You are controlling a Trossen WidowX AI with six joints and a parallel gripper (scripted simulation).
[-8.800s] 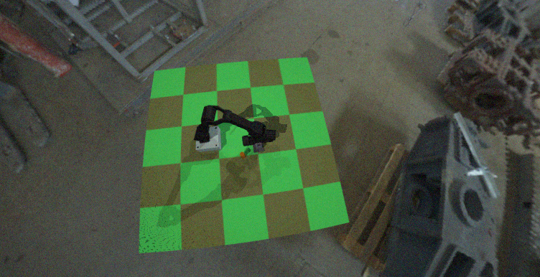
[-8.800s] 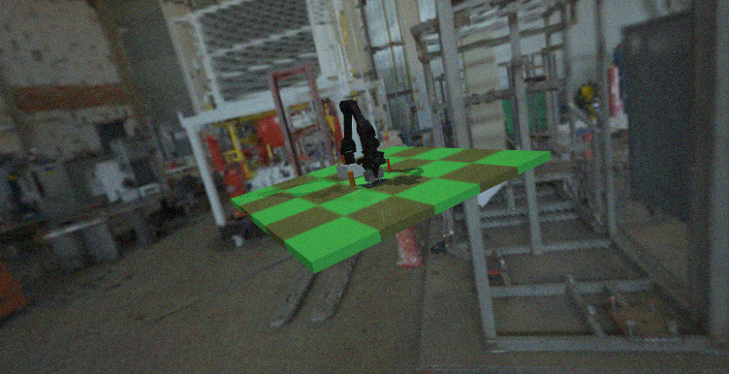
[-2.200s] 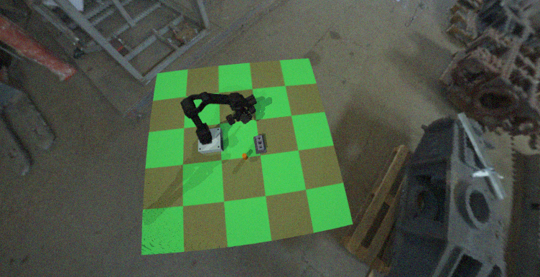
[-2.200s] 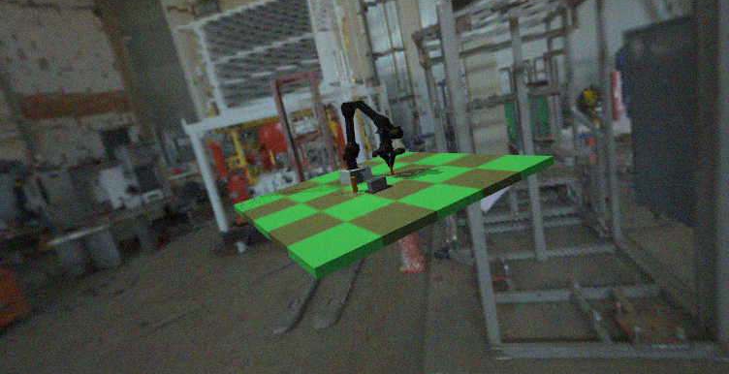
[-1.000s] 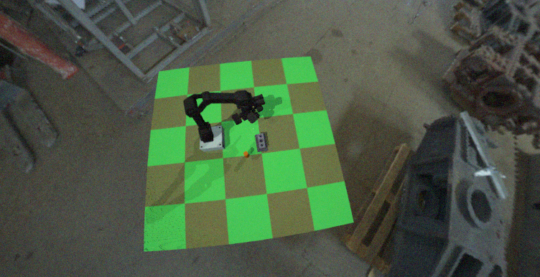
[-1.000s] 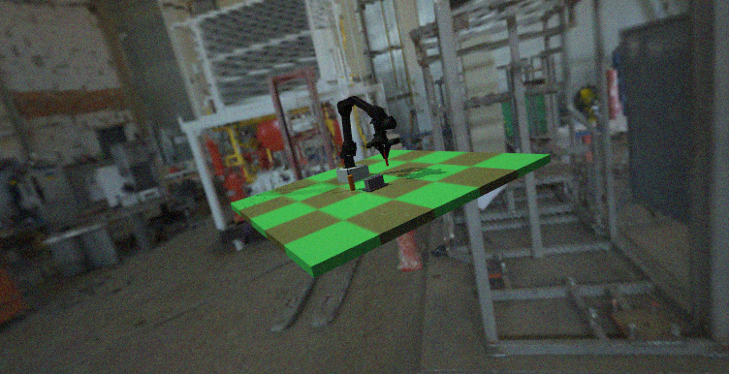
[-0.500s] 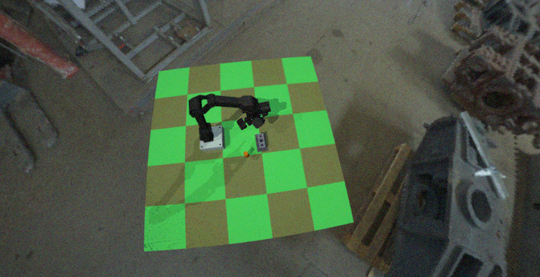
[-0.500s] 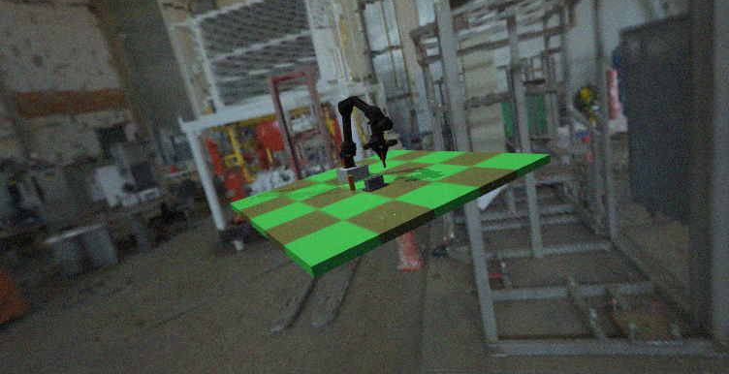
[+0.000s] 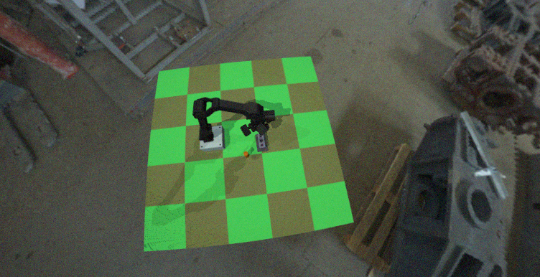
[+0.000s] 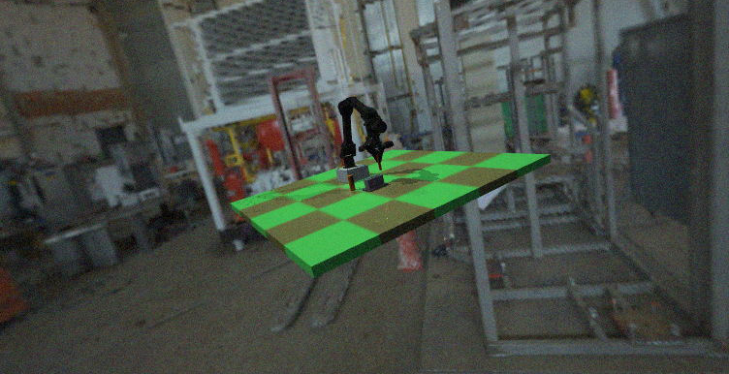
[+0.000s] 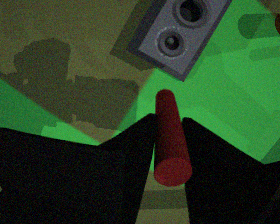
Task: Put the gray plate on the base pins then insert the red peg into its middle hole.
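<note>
The gray plate is 10 mm ahead of my gripper tip, 70 mm to the right of it and 70 mm below it. Round my gripper tip: red peg: right at my gripper tip; then orange peg: 100 mm behind, 130 mm to the right, 80 mm below.
</note>
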